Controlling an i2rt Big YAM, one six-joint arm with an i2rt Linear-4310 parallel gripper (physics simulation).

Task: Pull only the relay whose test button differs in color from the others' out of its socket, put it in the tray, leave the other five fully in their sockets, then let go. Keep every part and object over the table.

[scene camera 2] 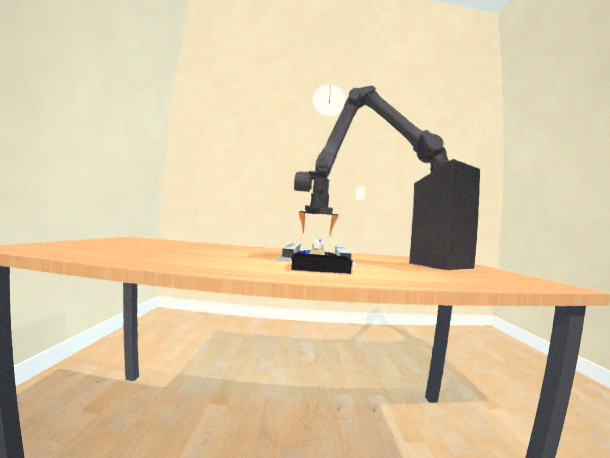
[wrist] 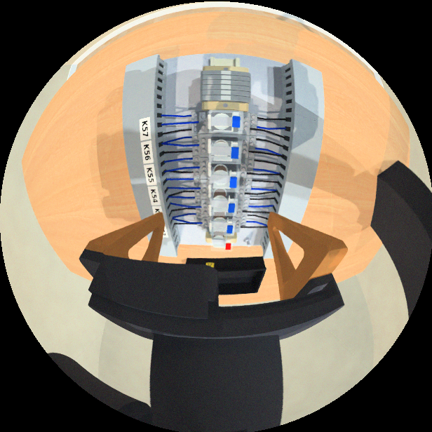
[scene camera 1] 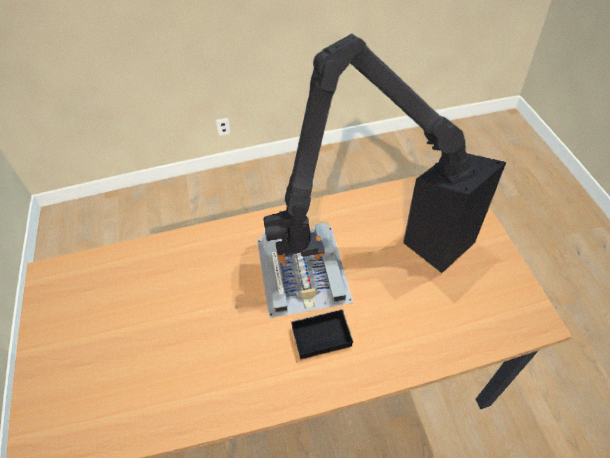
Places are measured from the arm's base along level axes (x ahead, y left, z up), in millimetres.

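Pixels of known places: gripper, fingertip midpoint: (scene camera 2: 316, 234) (scene camera 1: 300, 262); arm's base at its link origin: (scene camera 2: 444, 176) (scene camera 1: 456, 171).
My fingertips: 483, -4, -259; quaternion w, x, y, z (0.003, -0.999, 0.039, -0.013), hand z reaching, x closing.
Note:
For each thing: its top centre in the pictures, then the offset to it from my fingertips, as dx, dy, dz. "spot": a spot on its surface instead. Level surfaces: height alone.
- relay with the red test button, top centre: (scene camera 1: 306, 280) -2, +60, -21
- black tray at a spot on its surface: (scene camera 2: 321, 263) (scene camera 1: 326, 349) spot: +1, +279, -68
- table at its surface level: dz -91
The relay with the red test button (scene camera 1: 308, 280) (wrist: 228, 246) is at the tray end of the row, in line with the others; its seating is hard to see in the wrist view. Several relays with blue buttons, such as the far one (wrist: 221, 121), stand in their sockets behind it. My gripper (scene camera 1: 300, 258) (scene camera 2: 316, 234) (wrist: 215, 217) is open and empty, pointing down. It hangs above the relay row, over its part away from the tray, with a clear gap below the fingertips. The black tray (scene camera 1: 327, 349) (scene camera 2: 321, 263) is empty in scene camera 1; my gripper body partly hides it in the wrist view.
Two grey wire ducts (scene camera 1: 334, 270) (wrist: 305, 110) run along both sides of the row, with blue and black wires between. Grey terminal blocks (wrist: 225, 86) sit at the far end. The arm's black pedestal (scene camera 1: 445, 220) (scene camera 2: 444, 220) stands at the right of the table (scene camera 1: 150, 350).

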